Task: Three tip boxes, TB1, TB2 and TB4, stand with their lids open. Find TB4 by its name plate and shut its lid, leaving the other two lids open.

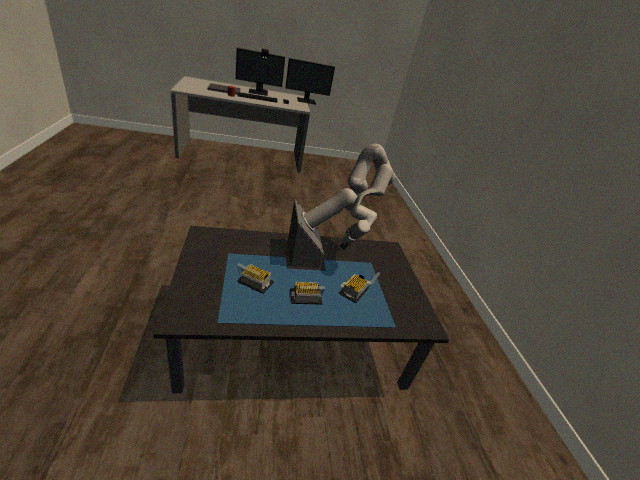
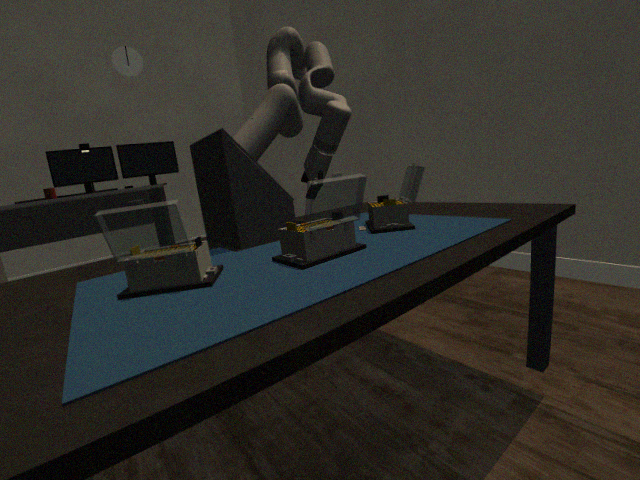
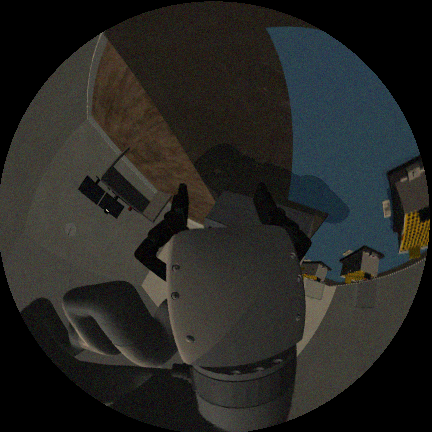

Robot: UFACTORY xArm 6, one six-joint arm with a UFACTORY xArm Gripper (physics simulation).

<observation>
In view: my gripper (image 2: pixel 307 190), a blue mat (image 2: pixel 112 341), a tip box (image 2: pixel 190 271), a tip box (image 2: pixel 302 250) and a tip box (image 2: pixel 390 218).
My gripper shows as well in image 3 (image 3: pixel 222 190). The blue mat also shows in image 1 (image 1: pixel 240 304) and in image 3 (image 3: pixel 342 142).
</observation>
